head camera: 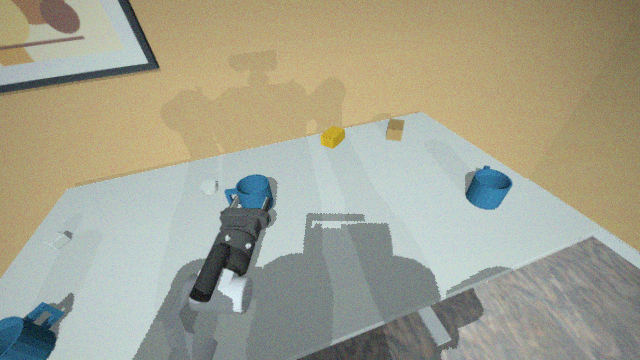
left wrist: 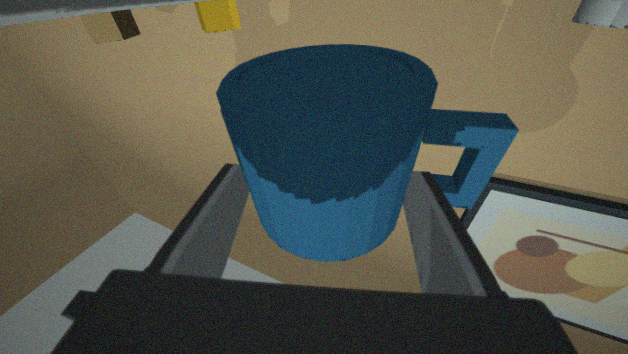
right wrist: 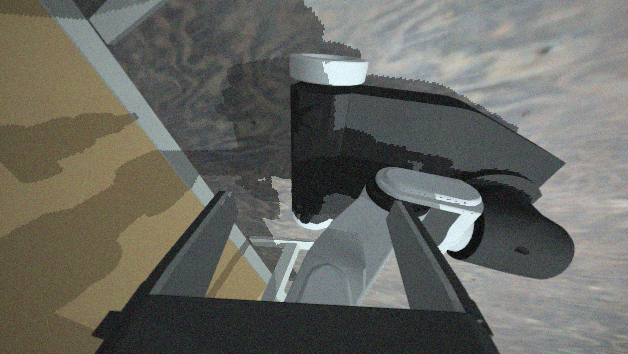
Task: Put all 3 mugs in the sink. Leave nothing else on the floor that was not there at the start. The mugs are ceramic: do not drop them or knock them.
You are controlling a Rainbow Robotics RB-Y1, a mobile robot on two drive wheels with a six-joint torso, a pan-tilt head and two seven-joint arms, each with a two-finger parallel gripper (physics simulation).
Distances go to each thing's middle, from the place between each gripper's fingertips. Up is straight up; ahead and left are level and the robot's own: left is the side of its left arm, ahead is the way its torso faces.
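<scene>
The picture [head camera: 49, 49] is what I can see: it's far to the left of my left hand, well above it, and a good way ahead of it.
</scene>
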